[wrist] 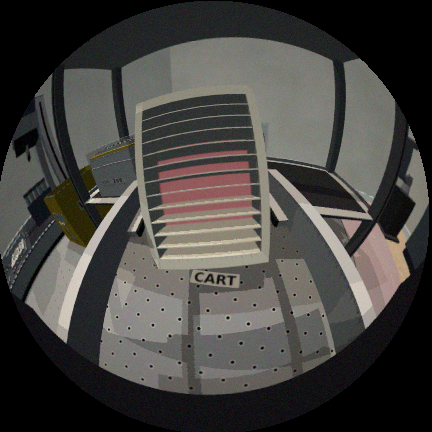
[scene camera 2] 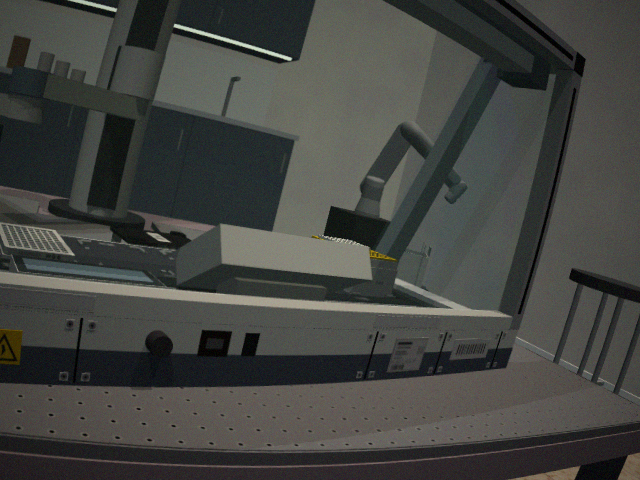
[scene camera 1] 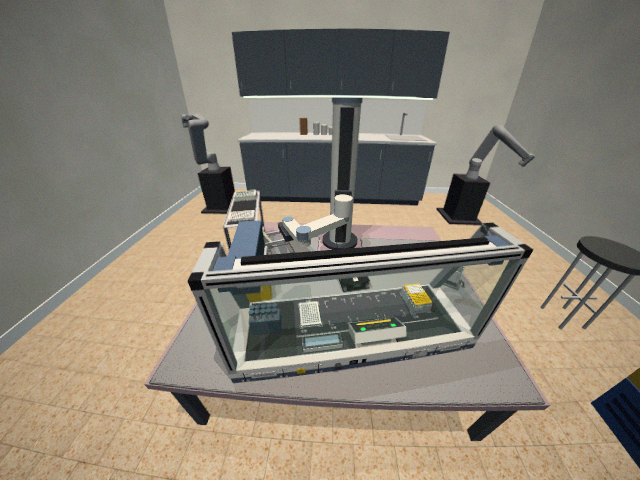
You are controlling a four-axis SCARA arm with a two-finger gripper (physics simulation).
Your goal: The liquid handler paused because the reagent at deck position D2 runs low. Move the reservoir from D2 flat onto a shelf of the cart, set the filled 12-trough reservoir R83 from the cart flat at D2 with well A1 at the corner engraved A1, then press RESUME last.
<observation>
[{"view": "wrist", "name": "my gripper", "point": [204,182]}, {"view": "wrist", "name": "dark area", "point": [317,186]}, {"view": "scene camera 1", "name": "frame and gantry bar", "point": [237,267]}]
</observation>
